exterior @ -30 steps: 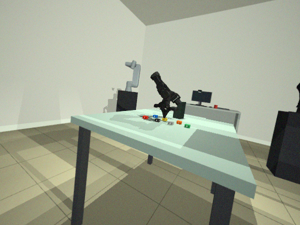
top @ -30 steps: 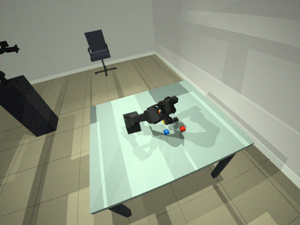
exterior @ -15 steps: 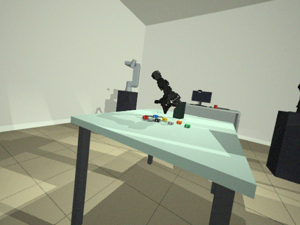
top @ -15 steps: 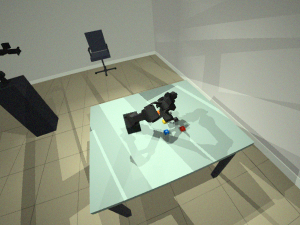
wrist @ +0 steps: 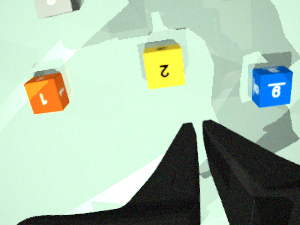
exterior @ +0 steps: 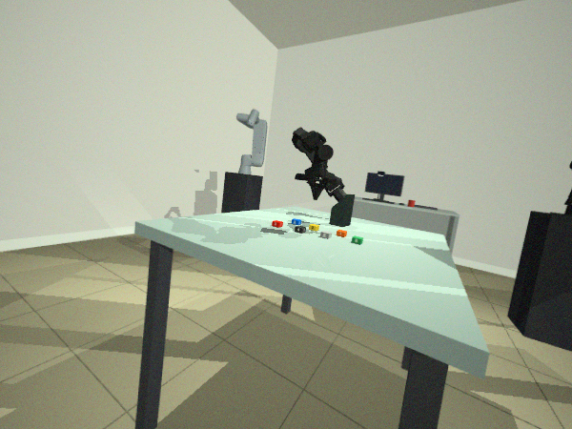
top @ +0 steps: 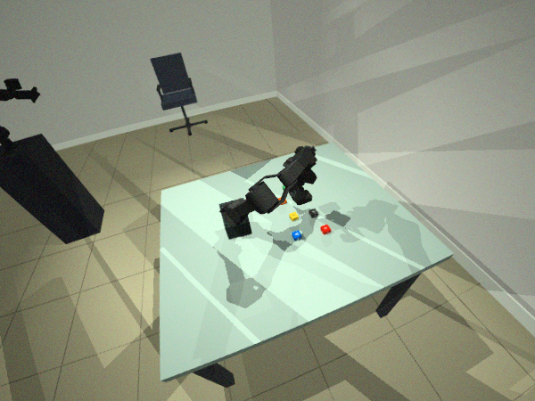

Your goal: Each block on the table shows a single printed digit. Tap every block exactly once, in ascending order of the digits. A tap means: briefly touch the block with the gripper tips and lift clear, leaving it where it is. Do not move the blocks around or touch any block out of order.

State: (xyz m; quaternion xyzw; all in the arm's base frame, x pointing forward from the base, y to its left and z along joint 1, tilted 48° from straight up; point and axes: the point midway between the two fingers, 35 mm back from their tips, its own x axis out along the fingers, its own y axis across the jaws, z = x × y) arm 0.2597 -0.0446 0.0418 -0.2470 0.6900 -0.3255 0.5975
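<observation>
Right now the red block is 9 cm ahead of my gripper tip, 12 cm to the right of it and 11 cm below it. From my gripper tip the other things lie so: black block 9 cm ahead, 1 cm to the right, 11 cm below; then yellow block 1 cm to the left, 11 cm below; then blue block 4 cm behind, 9 cm to the right, 11 cm below.
</observation>
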